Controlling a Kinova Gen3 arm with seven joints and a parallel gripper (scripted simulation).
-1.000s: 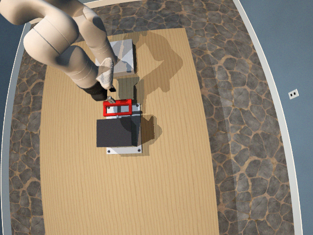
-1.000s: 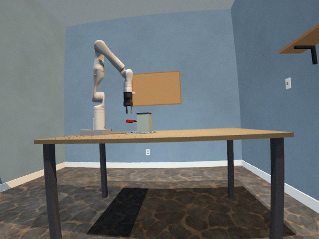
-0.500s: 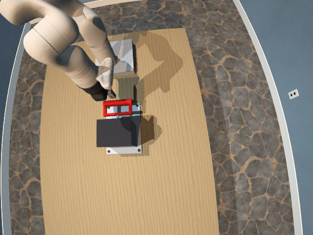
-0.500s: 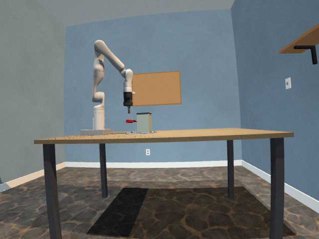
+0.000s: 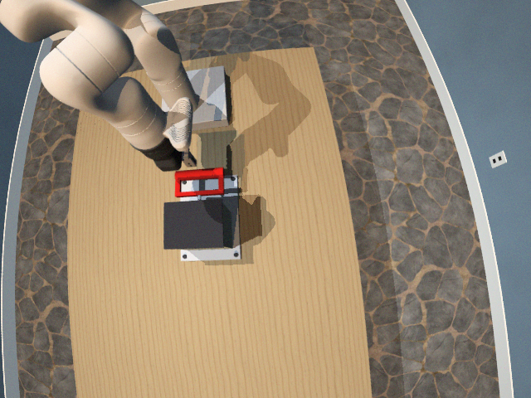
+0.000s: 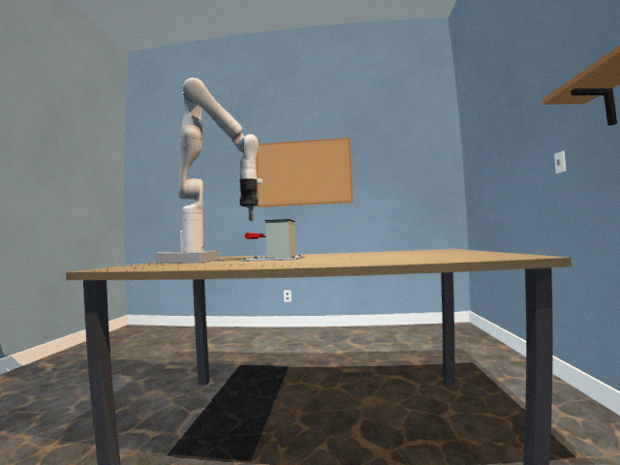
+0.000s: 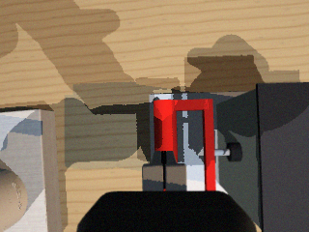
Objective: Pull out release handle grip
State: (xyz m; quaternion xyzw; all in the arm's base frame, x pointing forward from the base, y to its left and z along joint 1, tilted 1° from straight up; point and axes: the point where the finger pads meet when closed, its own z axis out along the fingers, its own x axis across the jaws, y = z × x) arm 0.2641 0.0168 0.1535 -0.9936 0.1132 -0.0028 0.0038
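My gripper is now 9 cm short of the base plate, 2 cm to the left of it and 19 cm above it.
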